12 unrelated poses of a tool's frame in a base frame.
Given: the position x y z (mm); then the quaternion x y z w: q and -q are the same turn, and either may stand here.
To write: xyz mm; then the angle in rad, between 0 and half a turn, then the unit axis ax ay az. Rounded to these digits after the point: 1 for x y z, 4 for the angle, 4 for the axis.
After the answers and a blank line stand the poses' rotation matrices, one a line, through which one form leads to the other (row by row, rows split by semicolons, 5 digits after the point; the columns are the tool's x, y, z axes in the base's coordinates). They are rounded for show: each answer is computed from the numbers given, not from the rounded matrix.
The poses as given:
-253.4 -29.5 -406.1 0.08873 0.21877 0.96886 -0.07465
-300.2 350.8 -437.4 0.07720 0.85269 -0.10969 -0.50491
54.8 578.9 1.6 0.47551 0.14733 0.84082 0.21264
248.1 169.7 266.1 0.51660 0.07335 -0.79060 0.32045
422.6 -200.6 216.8 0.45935 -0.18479 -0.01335 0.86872
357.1 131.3 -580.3 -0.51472 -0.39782 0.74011 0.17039
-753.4 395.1 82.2 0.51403 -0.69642 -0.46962 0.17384
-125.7 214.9 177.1 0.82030 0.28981 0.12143 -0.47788
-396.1 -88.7 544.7 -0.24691 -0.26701 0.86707 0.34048
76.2 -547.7 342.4 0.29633 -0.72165 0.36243 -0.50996
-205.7 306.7 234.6 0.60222 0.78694 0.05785 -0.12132
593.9 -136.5 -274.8 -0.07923 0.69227 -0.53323 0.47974
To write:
-253.4 -29.5 -406.1 2.9922 -0.0890 -0.2194 -0.9716
-300.2 350.8 -437.4 2.0830 -0.0894 -0.9879 0.1271
54.8 578.9 1.6 2.7130 0.4866 0.1508 0.8605
248.1 169.7 266.1 2.4892 0.5454 0.0774 -0.8346
422.6 -200.6 216.8 1.0364 0.9274 -0.3731 -0.0270
357.1 131.3 -580.3 2.7991 -0.5224 -0.4037 0.7511
-753.4 395.1 82.2 2.7921 0.5220 -0.7072 -0.4769
-125.7 214.9 177.1 2.1451 -0.9338 -0.3299 -0.1382
-396.1 -88.7 544.7 2.4467 -0.2626 -0.2840 0.9222
76.2 -547.7 342.4 2.0713 -0.3445 0.8389 -0.4213
-205.7 306.7 234.6 2.8984 -0.6067 -0.7928 -0.0583
593.9 -136.5 -274.8 2.1409 -0.0903 0.7890 -0.6077

-0.97311 0.18347 0.13927; -0.10583 -0.89313 0.43716; 0.20460 0.41067 0.88853
-0.47822 0.02089 -0.87799; 0.24242 0.96402 -0.10910; 0.84412 -0.26502 -0.46607
-0.45735 -0.21747 0.86228; 0.49769 -0.86616 0.04553; 0.73697 0.44998 0.50437
-0.26087 0.58249 -0.76984; -0.43091 -0.78386 -0.44707; -0.86386 0.21511 0.45548
0.93135 -0.14657 -0.33333; -0.19296 0.57764 -0.79316; 0.30880 0.80303 0.50970
-0.41206 0.15732 -0.89747; 0.66175 -0.62541 -0.41346; -0.62633 -0.76427 0.15360
-0.41110 -0.55269 -0.72494; -0.87925 0.03045 0.47539; -0.24067 0.83283 -0.49847
0.80253 0.59152 -0.07777; 0.35941 -0.37528 0.85440; 0.47621 -0.71363 -0.51377
-0.64622 -0.45859 -0.61000; 0.72230 -0.62556 -0.29490; -0.24635 -0.63117 0.73548
-0.30426 -0.05804 0.95082; -0.79734 0.56167 -0.22086; -0.52122 -0.82532 -0.21717
-0.24523 0.96185 -0.12127; 0.93378 0.26798 0.23717; 0.26062 -0.05507 -0.96387
-0.52714 0.40193 0.74871; -0.62132 0.41878 -0.66226; -0.57972 -0.81430 0.02897

